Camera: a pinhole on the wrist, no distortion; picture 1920 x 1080 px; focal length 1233.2 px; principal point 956.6 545.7 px. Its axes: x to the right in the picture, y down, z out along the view. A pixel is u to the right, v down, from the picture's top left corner.
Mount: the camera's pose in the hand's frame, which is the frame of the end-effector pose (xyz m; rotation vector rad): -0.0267 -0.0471 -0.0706 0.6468 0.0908 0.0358
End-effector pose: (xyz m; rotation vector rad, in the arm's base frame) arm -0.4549 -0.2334 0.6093 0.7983 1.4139 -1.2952
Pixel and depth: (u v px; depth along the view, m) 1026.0 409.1 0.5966
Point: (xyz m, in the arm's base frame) -0.8111 -0.6849 0.7158
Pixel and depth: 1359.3 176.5 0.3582
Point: -0.7722 -0.4580 0.6040
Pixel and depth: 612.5 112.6 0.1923
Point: -0.6329 -0.3122 0.7365
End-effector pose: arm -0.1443 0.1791 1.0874 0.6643 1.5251 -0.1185
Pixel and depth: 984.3 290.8 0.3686
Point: -0.1431 -0.1669 0.9484
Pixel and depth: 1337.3 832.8 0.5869
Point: 0.1491 -0.1985 0.7574
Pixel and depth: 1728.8 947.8 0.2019
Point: -0.0803 0.0731 0.9301
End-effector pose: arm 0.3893 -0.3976 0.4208 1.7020 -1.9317 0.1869
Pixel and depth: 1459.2 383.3 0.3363
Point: 0.5956 -0.6453 0.2871
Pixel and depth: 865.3 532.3 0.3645
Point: 0.5796 -0.5304 0.1610
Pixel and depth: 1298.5 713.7 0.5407
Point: 0.5486 -0.7829 0.1008
